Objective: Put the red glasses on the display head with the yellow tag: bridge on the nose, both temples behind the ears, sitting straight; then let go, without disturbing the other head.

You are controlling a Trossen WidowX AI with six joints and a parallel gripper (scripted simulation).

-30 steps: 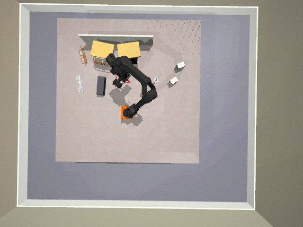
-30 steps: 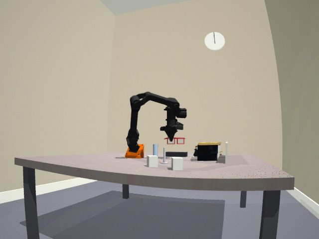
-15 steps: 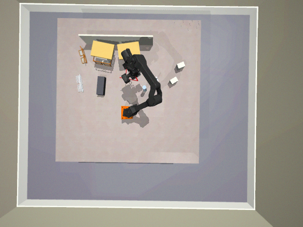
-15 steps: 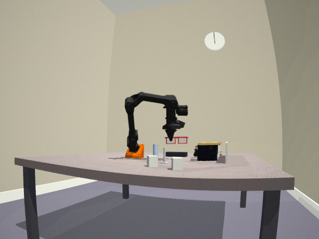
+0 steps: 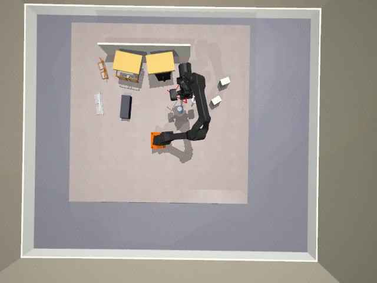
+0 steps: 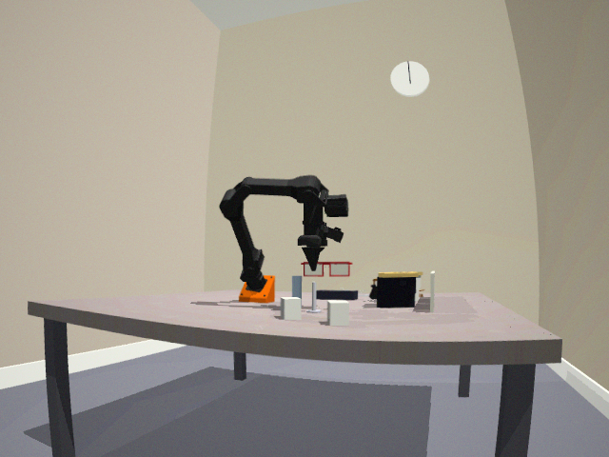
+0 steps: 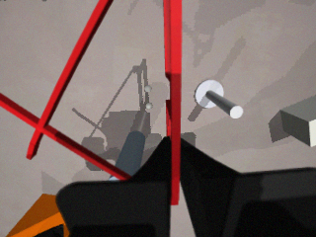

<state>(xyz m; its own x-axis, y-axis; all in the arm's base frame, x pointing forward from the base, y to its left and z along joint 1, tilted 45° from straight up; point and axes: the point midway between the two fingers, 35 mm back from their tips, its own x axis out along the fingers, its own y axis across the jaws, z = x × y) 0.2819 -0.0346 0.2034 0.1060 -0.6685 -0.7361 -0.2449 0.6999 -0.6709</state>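
My gripper tip is 30 mm short of the thin grey peg, 60 mm to the left of it and 90 mm above it. From my gripper tip the other things lie so: dark case (80 mm behind, 420 mm to the left, 100 mm below); dark display head (190 mm ahead, 180 mm to the left, 60 mm below); pale blue cylinder (70 mm behind, 30 mm to the left, 70 mm below).
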